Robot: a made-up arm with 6 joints.
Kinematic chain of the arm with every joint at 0, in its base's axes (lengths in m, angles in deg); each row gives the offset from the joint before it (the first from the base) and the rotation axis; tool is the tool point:
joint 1: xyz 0 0 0.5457 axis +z
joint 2: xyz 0.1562 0 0 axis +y
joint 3: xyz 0 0 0.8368 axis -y
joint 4: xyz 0 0 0.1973 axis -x
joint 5: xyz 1.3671 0 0 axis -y
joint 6: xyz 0.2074 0 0 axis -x
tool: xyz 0 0 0
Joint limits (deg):
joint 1: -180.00..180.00
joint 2: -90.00..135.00
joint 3: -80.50..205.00
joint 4: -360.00..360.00
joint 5: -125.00..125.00
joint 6: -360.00..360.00
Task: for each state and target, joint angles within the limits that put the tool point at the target. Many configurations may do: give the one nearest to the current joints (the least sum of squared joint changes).
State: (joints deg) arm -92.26 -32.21 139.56 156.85 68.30 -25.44
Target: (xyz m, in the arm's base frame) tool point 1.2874 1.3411 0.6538
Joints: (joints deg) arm -131.14 -49.13 147.44 152.75 66.92 -25.44
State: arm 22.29 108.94 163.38 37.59 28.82 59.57
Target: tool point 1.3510 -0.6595 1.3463
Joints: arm -28.37 134.02 185.14 34.15 32.01 59.57
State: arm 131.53 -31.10 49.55 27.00 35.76 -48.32
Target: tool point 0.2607 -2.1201 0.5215
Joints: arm 99.17 -71.89 105.56 27.74 56.59 -48.32
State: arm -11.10 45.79 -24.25 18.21 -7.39 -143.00
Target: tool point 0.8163 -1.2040 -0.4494
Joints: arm -55.51 56.08 -17.68 19.07 -7.70 -143.00
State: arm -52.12 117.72 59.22 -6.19 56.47 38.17
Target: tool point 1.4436 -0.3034 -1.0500
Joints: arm -11.73 103.24 17.78 -1.03 69.54 38.17
